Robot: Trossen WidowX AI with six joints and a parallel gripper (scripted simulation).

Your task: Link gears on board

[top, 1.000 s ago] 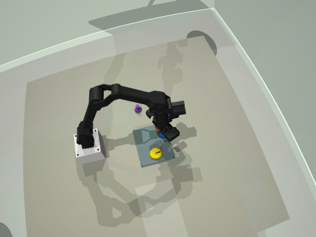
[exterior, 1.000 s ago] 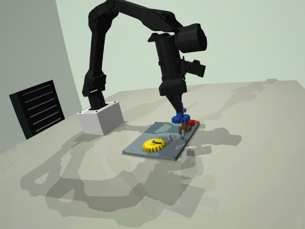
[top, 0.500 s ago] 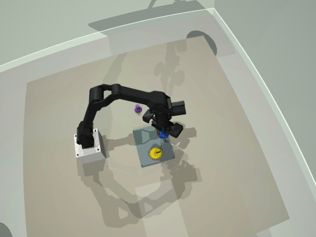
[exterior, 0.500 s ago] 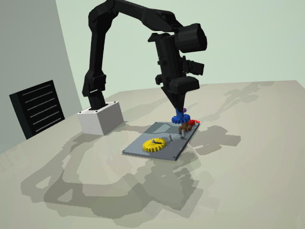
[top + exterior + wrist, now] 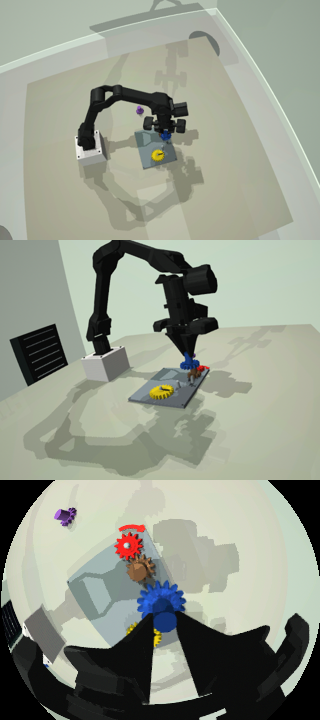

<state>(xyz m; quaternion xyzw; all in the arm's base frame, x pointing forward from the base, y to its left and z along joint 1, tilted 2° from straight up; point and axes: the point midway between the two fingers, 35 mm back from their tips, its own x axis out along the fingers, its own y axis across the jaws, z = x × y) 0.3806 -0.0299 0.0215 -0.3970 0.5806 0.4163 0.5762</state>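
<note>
My gripper tip is 1 cm past the brown gear, 4 cm to the right of it and 6 cm above it. From my gripper tip the other things lie so: red gear 1 cm behind, 8 cm to the left, 7 cm below; blue gear 1 cm below; yellow gear 6 cm behind, 7 cm to the right, 7 cm below.
</note>
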